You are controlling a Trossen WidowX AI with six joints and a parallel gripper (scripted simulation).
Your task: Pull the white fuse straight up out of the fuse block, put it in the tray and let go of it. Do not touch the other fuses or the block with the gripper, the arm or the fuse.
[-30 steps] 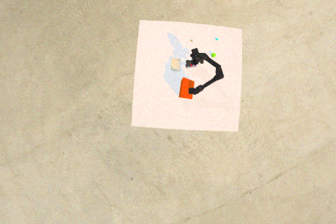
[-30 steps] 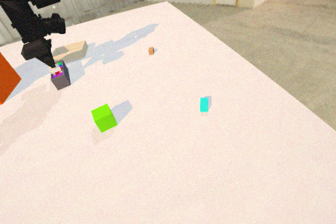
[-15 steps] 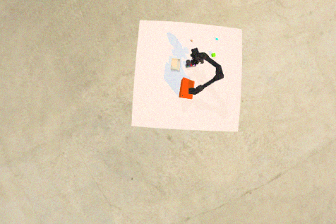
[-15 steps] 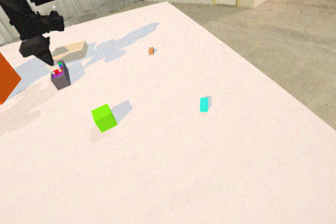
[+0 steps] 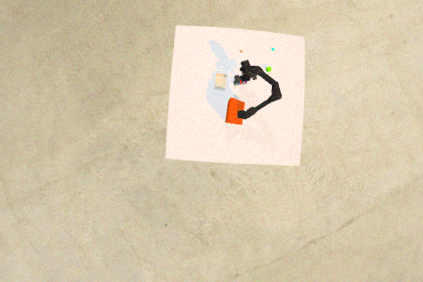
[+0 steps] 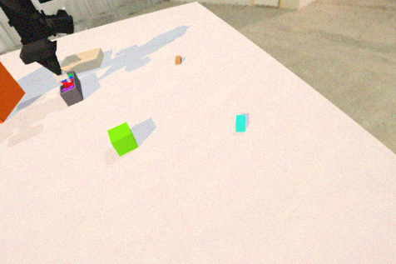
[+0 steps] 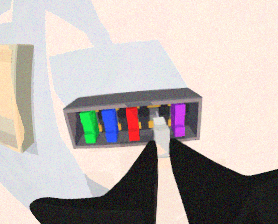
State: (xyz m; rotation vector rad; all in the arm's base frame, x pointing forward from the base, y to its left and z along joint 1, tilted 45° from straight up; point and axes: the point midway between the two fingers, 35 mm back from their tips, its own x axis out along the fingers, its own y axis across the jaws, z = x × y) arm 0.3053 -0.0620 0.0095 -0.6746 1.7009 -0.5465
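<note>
Right now the red fuse is 2 cm to the left of my gripper tip and 5 cm below it. From my gripper tip the other things lie so: purple fuse 2 cm to the right, 5 cm below; blue fuse 4 cm to the left, 5 cm below; white fuse 1 cm below.
</note>
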